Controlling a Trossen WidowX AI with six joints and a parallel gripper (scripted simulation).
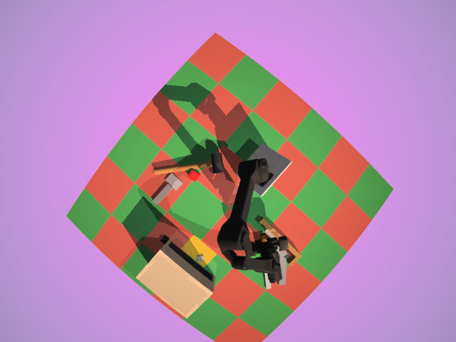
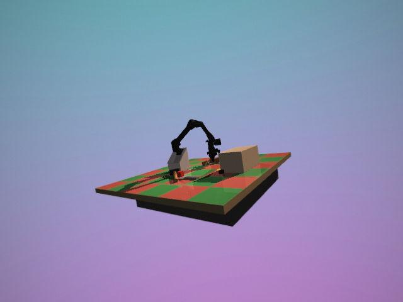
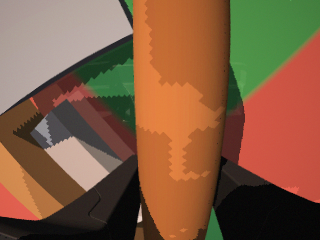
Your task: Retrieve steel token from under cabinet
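My gripper tip is now 40 mm past the pale bar, 20 mm to the right of it and 10 mm above it. Round my gripper tip: grey block: 100 mm to the left; then grey bar: 50 mm ahead, 200 mm to the left, 10 mm below; then grey token: 290 mm ahead, 150 mm to the right, 20 mm below.
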